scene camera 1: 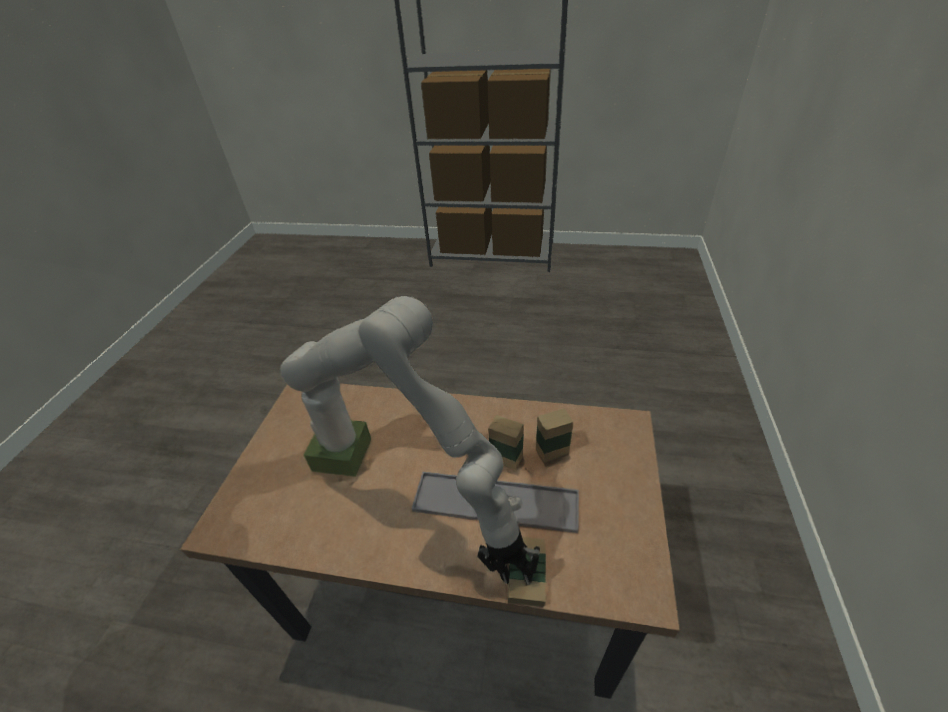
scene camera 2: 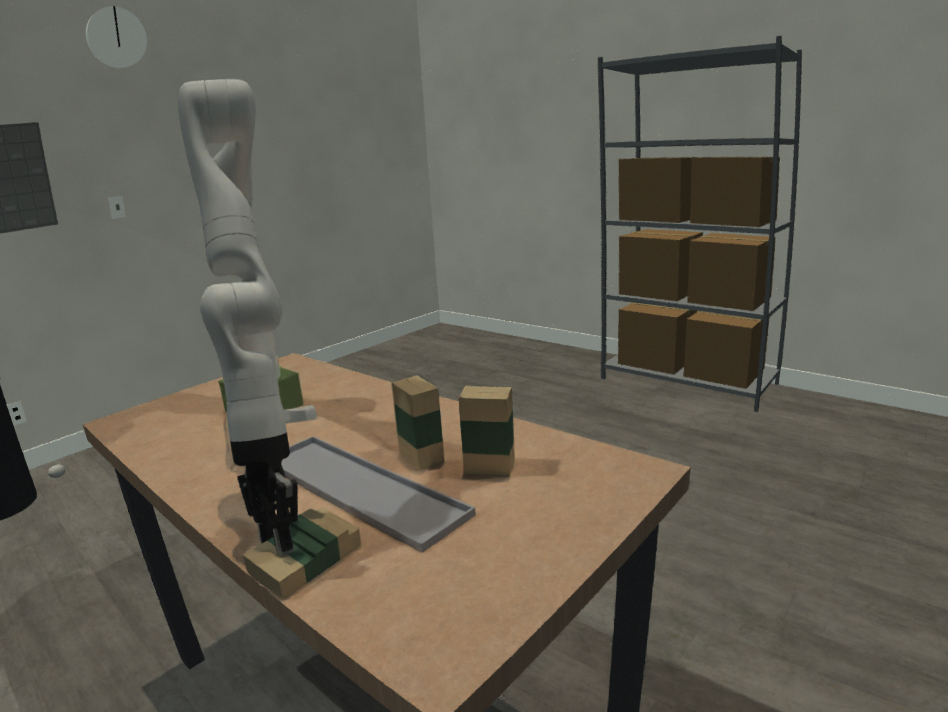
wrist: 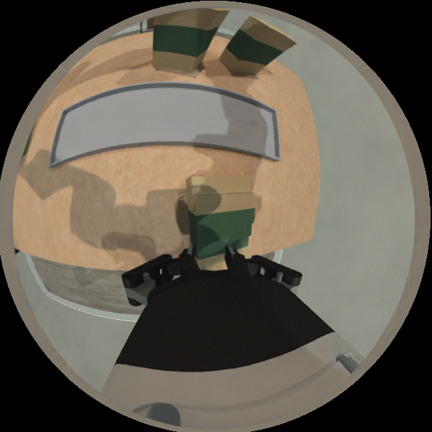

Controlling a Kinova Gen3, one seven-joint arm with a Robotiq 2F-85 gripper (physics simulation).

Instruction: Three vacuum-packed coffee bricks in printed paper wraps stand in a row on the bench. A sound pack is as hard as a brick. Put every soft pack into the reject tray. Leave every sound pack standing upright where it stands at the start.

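Pixels of known places: gripper, fingertip midpoint: (scene camera 1: 518,580) (scene camera 2: 277,551); arm's base at its link origin: (scene camera 1: 339,438).
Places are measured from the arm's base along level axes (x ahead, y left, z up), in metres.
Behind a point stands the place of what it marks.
One coffee pack (scene camera 1: 528,591) {x 0.566, y -0.289, z -0.042 m} (scene camera 2: 323,557) {x 0.595, y -0.230, z -0.053 m} (wrist: 220,230) lies flat near the front edge of the bench, its sides stepped and uneven. My gripper (scene camera 1: 518,578) {x 0.541, y -0.268, z -0.049 m} (scene camera 2: 273,542) {x 0.541, y -0.268, z -0.049 m} (wrist: 209,252) is low over its front part, with the fingers partly closed on it; the fingertips partly hide the contact. The pack rests on the bench. Two other packs stand upright behind the tray: the left one (scene camera 1: 506,442) {x 0.464, y 0.041, z 0.034 m} (scene camera 2: 418,423) {x 0.491, y 0.042, z 0.012 m} (wrist: 181,41) and the right one (scene camera 1: 554,436) {x 0.584, y 0.086, z 0.029 m} (scene camera 2: 487,431) {x 0.599, y 0.096, z 0.007 m} (wrist: 254,47). The grey reject tray (scene camera 1: 545,505) {x 0.580, y -0.059, z -0.072 m} (scene camera 2: 367,490) {x 0.476, y -0.067, z -0.072 m} (wrist: 150,117) lies between them and the lying pack, with no pack in it.
The wooden bench (scene camera 1: 360,528) {x 0.132, y -0.206, z -0.075 m} (scene camera 2: 536,551) {x 0.785, y -0.018, z -0.075 m} (wrist: 295,200) carries everything; its front edge is close to the lying pack. The arm's green base block (scene camera 1: 335,459) {x 0.019, y -0.067, z -0.003 m} (scene camera 2: 289,387) {x 0.054, y 0.040, z -0.024 m} is at the left. A shelf rack (scene camera 1: 557,144) (scene camera 2: 603,268) with boxes stands far behind.
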